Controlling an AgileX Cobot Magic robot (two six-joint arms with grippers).
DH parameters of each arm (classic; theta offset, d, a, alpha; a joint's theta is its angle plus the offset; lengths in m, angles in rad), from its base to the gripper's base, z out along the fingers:
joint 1: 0 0.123 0 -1.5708
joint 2: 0.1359 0 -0.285 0
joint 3: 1.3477 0 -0.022 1.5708
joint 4: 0 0.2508 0 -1.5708
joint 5: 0 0 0.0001 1.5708
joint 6: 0 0.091 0 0
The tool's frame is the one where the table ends.
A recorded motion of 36 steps. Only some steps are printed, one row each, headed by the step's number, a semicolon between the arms.
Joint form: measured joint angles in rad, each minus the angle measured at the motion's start. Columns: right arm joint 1, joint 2, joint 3, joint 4, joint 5, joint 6; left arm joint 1, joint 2, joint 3, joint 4, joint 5, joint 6.
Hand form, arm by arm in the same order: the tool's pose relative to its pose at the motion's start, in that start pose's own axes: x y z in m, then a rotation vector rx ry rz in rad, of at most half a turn. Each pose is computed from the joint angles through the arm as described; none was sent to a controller.
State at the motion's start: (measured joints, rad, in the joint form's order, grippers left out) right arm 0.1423 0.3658 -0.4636 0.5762 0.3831 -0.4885; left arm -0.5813 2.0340 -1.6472 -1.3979 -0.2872 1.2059
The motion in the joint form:
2: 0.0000 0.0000 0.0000 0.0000 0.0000 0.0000; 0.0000 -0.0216 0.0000 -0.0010 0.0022 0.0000
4: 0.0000 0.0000 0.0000 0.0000 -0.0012 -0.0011; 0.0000 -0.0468 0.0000 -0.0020 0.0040 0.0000
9: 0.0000 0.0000 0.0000 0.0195 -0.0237 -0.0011; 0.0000 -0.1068 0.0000 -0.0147 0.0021 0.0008
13: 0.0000 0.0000 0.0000 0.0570 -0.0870 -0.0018; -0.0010 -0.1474 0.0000 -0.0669 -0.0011 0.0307
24: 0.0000 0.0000 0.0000 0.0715 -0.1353 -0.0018; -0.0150 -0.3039 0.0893 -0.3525 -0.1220 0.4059
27: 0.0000 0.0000 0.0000 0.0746 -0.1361 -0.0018; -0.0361 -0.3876 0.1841 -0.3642 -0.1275 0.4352
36: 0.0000 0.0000 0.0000 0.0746 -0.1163 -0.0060; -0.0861 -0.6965 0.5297 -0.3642 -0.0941 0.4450
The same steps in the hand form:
2: 0.0000 0.0000 0.0000 0.0000 0.0000 0.0000; -0.0094 -0.0002 -0.0058 0.0058 -0.0193 -0.0070
4: -0.0001 -0.0001 0.0000 0.0006 -0.0011 -0.0011; -0.0203 -0.0003 -0.0129 0.0118 -0.0422 -0.0149
9: -0.0022 -0.0005 0.0000 0.0049 -0.0242 0.0171; -0.0454 0.0005 -0.0307 0.0201 -0.0961 -0.0430
13: -0.0077 -0.0024 -0.0004 0.0241 -0.0857 0.0520; -0.0608 0.0014 -0.0435 0.0221 -0.1209 -0.0746
24: -0.0116 -0.0044 -0.0008 0.0440 -0.1298 0.0662; -0.0820 0.0157 -0.0909 -0.0892 -0.0990 0.0042
27: -0.0117 -0.0044 -0.0009 0.0435 -0.1309 0.0692; -0.0780 0.0155 -0.1148 -0.0765 -0.0811 0.0303
36: -0.0102 -0.0034 -0.0006 0.0339 -0.1137 0.0647; -0.0521 0.0290 -0.1978 -0.0004 -0.0447 0.0648

